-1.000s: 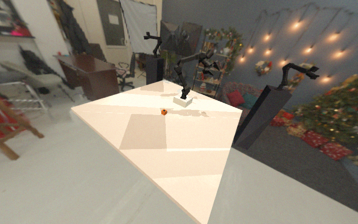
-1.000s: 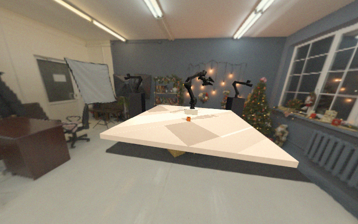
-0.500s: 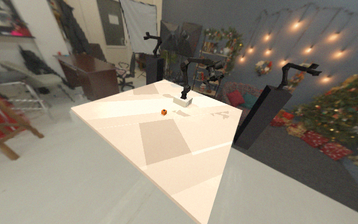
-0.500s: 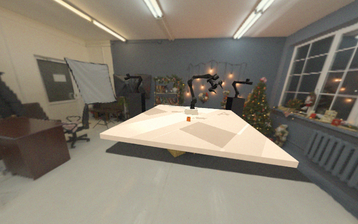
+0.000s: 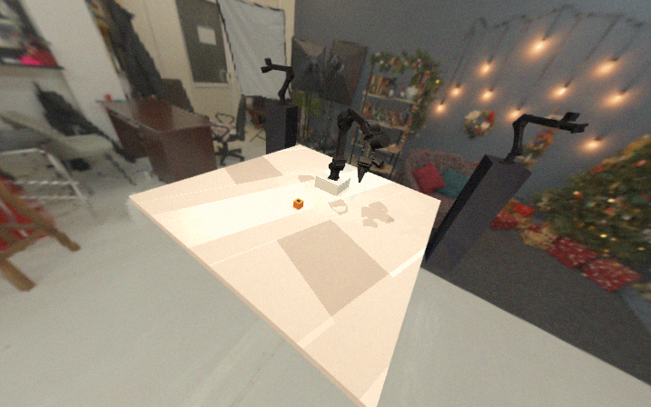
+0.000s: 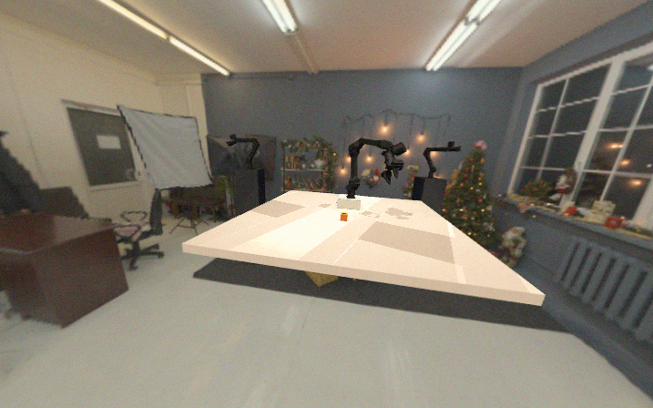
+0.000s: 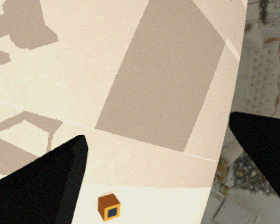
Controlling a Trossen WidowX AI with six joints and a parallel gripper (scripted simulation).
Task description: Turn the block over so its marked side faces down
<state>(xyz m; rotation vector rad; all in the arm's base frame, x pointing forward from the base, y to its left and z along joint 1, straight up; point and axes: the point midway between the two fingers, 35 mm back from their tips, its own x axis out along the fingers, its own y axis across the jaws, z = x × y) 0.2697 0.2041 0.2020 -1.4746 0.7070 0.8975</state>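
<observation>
Right now my gripper tip is 290 mm to the left of the orange block, 220 mm above it and 40 mm short of it.
</observation>
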